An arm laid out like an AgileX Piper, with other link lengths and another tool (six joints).
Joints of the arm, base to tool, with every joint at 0 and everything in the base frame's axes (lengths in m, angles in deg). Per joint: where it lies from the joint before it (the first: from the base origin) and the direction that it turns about. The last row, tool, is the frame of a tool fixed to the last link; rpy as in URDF.
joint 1: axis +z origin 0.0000 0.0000 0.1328
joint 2: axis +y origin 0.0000 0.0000 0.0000
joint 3: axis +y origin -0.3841 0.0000 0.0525
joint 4: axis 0.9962 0 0.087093 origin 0.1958 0.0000 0.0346
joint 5: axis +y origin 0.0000 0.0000 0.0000
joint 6: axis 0.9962 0 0.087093 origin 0.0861 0.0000 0.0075
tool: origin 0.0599 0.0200 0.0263 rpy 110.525 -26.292 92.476
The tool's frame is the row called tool.
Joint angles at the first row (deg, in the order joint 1, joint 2, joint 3, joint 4, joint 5, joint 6):
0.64, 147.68, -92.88, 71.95, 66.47, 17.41
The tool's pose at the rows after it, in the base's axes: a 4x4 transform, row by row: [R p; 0 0 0 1], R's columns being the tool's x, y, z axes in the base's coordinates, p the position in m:
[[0.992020 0.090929 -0.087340 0.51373], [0.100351 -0.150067 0.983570 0.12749], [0.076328 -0.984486 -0.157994 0.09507], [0 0 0 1]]
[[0.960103 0.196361 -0.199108 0.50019], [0.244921 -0.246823 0.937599 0.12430], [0.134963 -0.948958 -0.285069 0.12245], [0 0 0 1]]
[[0.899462 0.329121 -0.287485 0.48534], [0.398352 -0.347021 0.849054 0.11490], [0.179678 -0.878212 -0.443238 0.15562], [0 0 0 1]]
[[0.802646 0.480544 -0.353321 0.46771], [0.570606 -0.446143 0.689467 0.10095], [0.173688 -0.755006 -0.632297 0.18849], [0 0 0 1]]
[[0.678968 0.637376 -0.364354 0.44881], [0.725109 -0.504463 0.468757 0.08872], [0.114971 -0.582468 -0.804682 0.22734], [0 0 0 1]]
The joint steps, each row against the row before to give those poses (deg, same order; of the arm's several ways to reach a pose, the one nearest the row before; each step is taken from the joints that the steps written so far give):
0.42, -3.79, 0.00, -8.92, 0.11, 0.00
0.72, -4.64, 0.00, -9.87, 0.28, 0.00
0.68, -5.62, 0.00, -11.39, 0.33, 0.00
1.26, -5.96, 0.06, -14.15, 0.47, 0.00
2.38, -6.47, 0.11, -15.02, 0.81, 0.00

